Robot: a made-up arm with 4 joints.
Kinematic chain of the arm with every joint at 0, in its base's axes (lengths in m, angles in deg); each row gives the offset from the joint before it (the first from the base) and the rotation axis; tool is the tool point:
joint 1: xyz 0 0 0.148 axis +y
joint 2: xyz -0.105 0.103 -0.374 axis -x
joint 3: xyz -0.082 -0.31 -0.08 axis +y
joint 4: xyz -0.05 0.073 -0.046 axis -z
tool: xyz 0 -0.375 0.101
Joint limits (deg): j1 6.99..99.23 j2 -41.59..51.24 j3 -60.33..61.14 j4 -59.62..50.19
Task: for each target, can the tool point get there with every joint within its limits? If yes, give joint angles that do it. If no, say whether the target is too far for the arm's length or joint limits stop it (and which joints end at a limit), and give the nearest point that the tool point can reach.
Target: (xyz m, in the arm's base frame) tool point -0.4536 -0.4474 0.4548
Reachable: yes | joints 66.70 24.22 -26.26 37.56
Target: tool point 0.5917 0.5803 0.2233
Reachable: no: joint limits stop it (at a limit: joint 1, joint 2, joint 3, joint 4) | nearest point 0.1964 -0.0065 0.4220 | short by 0.735 m
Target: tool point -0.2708 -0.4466 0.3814
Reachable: yes | joints 62.76 25.50 2.00 14.91
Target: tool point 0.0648 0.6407 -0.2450
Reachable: no: joint limits stop it (at a limit: joint 1, joint 2, joint 4) | nearest point 0.0559 -0.0478 0.1672 | short by 0.802 m
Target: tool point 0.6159 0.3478 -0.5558
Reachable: no: joint limits stop it (at a limit: joint 1, joint 2, joint 4) | nearest point -0.0154 -0.1090 -0.6338 | short by 0.783 m
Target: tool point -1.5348 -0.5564 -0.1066
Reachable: no: too far | nearest point -0.9548 -0.2204 -0.0104 | short by 0.677 m
